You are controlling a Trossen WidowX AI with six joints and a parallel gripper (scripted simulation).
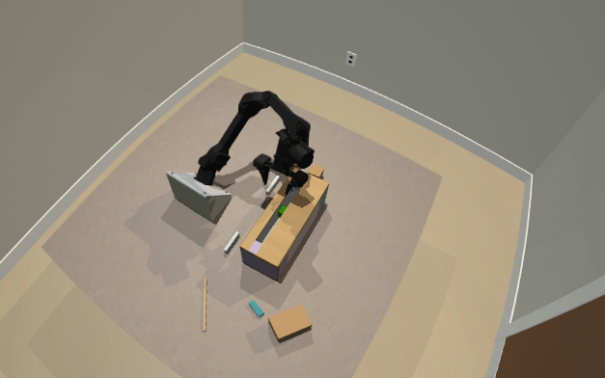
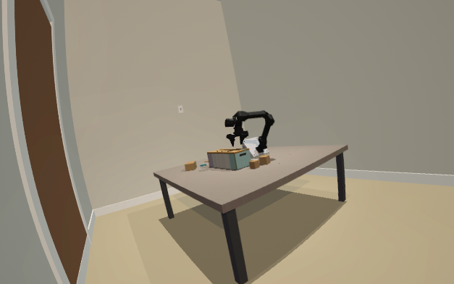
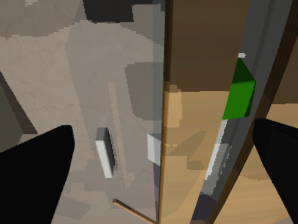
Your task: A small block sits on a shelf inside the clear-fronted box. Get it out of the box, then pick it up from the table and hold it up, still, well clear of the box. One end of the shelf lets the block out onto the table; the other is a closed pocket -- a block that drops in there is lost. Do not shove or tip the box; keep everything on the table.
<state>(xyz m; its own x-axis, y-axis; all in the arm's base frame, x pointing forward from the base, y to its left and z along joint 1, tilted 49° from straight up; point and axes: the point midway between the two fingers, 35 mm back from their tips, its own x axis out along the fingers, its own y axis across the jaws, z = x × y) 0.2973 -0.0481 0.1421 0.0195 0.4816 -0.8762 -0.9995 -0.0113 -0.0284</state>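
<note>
The green block lies 70 mm below my gripper tip, 50 mm ahead of it and 30 mm to the right of it. From my gripper tip the other things lie so: thin wooden stick 450 mm to the right, 150 mm below, 10 mm behind; then long box 90 mm below, 50 mm to the right, 40 mm ahead.
</note>
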